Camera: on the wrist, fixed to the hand. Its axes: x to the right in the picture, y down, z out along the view.
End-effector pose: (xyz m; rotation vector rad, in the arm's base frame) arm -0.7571 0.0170 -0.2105 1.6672 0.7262 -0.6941
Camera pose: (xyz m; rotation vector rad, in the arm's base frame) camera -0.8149 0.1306 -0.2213 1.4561 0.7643 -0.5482
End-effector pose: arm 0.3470 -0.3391 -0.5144 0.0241 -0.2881 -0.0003
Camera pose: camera 0.3611 -0.4076 -0.6215 -0.2248 -0.2718 -0.0063
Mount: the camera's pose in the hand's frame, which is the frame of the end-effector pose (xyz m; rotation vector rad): -0.0166 -0.0711 -0.1050 -0.2464 0.0150 0.0295
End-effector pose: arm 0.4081 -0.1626 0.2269 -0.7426 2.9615 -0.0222
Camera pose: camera 0.4468 -0.2182 0.3354 -0.7264 3.0227 0.3463
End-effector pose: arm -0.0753 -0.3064 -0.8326 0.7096 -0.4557 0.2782
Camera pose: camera -0.0295 -0.2884 -0.9507 0.4603 -0.4770 0.2498
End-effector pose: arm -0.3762 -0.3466 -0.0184 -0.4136 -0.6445 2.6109
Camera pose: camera -0.2994 -0.2578 -0.0691 -0.5197 -0.9665 2.5608
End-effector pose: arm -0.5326 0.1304 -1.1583 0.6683 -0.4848 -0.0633
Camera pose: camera -0.4931 0.1388 -1.2796 0.4198 -0.4634 -0.0886
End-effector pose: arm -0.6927 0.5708 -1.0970 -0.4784 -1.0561 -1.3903
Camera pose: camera -0.7237 0.4818 -1.1835 -0.6593 -0.8658 -1.5030
